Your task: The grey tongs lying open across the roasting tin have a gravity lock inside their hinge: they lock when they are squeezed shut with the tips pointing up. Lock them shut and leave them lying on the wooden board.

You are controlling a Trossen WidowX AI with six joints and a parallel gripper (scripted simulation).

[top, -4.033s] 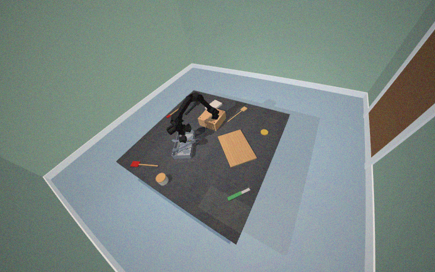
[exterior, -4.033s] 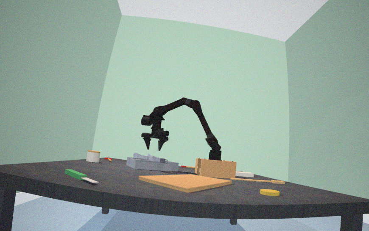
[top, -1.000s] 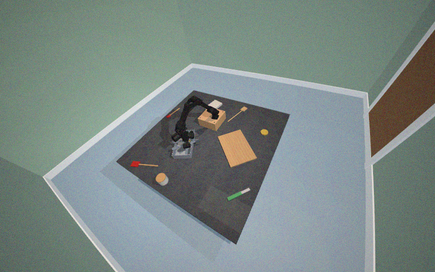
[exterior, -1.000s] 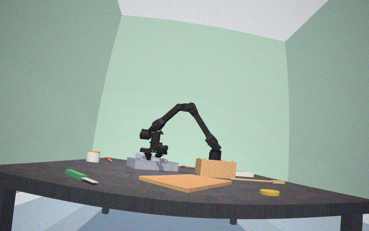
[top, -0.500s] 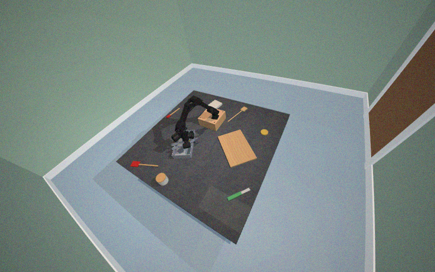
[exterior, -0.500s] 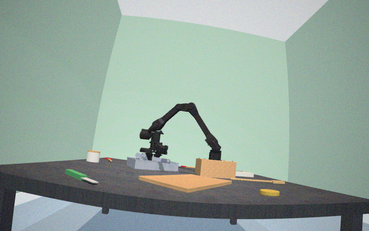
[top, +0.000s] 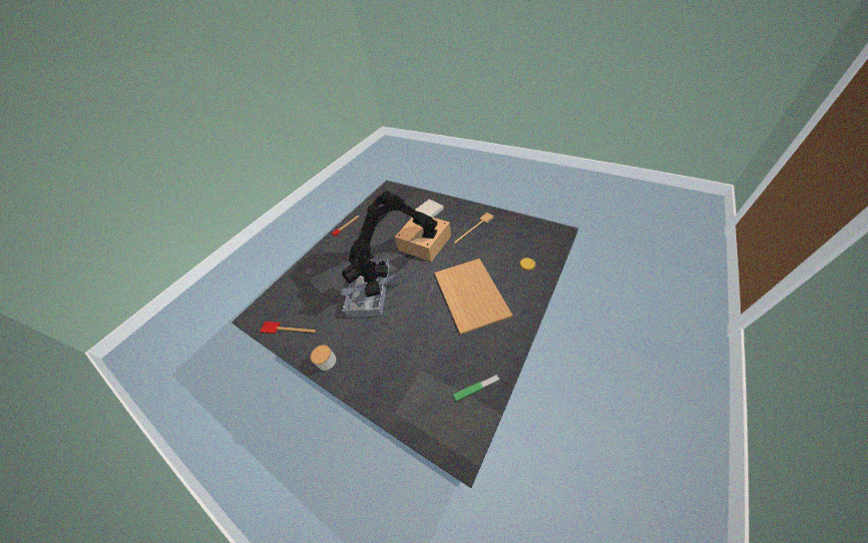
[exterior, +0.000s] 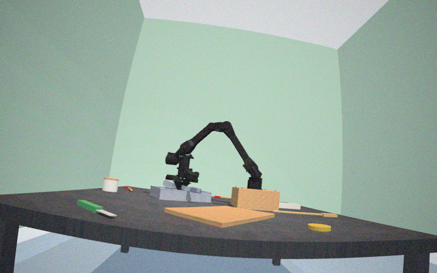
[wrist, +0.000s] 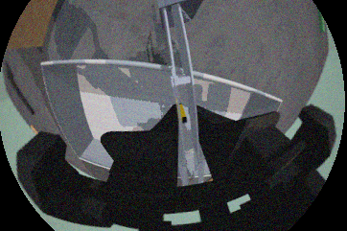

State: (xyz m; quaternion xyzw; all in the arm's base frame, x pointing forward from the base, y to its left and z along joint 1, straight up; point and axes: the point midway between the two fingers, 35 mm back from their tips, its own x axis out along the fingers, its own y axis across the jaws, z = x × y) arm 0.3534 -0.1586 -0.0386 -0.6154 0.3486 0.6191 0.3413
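The grey roasting tin lies 10 mm behind my gripper tip and 50 mm to the right of it. The rest, counted from my gripper tip: red spatula (300 mm ahead, 350 mm to the right, 20 mm below); then white block (620 mm behind, 30 mm to the left, 20 mm below); then wooden board (110 mm behind, 440 mm to the left, 20 mm below).
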